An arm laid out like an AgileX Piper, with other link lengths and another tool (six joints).
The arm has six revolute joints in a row. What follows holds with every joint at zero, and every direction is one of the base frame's.
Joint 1 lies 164.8 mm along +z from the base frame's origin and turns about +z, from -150 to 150 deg.
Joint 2 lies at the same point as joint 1 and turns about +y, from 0 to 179.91 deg.
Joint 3 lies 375.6 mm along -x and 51.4 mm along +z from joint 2 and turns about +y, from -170 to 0 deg.
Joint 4 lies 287.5 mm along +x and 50.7 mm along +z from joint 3 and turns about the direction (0.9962, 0, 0.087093), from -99.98 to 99.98 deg.
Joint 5 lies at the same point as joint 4 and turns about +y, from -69.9 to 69.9 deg.
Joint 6 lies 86.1 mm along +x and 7.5 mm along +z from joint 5 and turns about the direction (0.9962, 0, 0.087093), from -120 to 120 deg.
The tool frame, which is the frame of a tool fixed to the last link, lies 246.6 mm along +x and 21 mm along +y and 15.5 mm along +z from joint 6; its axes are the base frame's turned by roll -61.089, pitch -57.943 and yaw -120.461 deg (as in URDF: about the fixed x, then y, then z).
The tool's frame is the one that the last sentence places.
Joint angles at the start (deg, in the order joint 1, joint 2, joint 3, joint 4, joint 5, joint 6):
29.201, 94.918, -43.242, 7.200, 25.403, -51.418
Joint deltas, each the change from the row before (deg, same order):
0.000, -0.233, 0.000, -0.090, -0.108, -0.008
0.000, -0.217, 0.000, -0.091, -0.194, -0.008
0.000, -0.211, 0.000, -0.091, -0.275, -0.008
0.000, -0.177, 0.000, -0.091, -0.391, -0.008
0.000, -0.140, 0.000, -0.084, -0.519, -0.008
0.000, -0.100, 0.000, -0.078, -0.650, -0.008
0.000, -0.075, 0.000, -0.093, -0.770, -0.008
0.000, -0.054, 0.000, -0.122, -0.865, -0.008
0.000, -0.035, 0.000, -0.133, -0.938, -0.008
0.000, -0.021, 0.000, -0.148, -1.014, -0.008
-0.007, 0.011, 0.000, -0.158, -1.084, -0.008
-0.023, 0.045, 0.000, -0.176, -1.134, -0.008
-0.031, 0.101, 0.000, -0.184, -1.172, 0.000
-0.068, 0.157, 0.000, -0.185, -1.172, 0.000
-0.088, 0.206, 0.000, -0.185, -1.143, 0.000
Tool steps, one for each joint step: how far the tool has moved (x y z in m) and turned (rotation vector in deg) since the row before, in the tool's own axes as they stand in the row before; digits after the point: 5 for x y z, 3 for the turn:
0.00171, 0.00072, -0.00096, -0.125, 0.306, -0.128
0.00206, 0.00091, -0.00077, -0.154, 0.369, -0.134
0.00246, 0.00109, -0.00063, -0.185, 0.438, -0.140
0.00288, 0.00133, -0.00032, -0.220, 0.512, -0.145
0.00335, 0.00157, 0.00003, -0.259, 0.595, -0.144
0.00382, 0.00182, 0.00039, -0.297, 0.678, -0.145
0.00430, 0.00210, 0.00066, -0.339, 0.762, -0.166
0.00464, 0.00236, 0.00088, -0.374, 0.825, -0.200
0.00491, 0.00252, 0.00106, -0.397, 0.873, -0.215
0.00521, 0.00270, 0.00123, -0.423, 0.928, -0.234
0.00537, 0.00288, 0.00146, -0.444, 0.961, -0.241
0.00538, 0.00309, 0.00168, -0.463, 0.971, -0.248
0.00521, 0.00314, 0.00199, -0.465, 0.952, -0.241
0.00477, 0.00331, 0.00223, -0.468, 0.895, -0.209
0.00425, 0.00329, 0.00242, -0.451, 0.820, -0.189

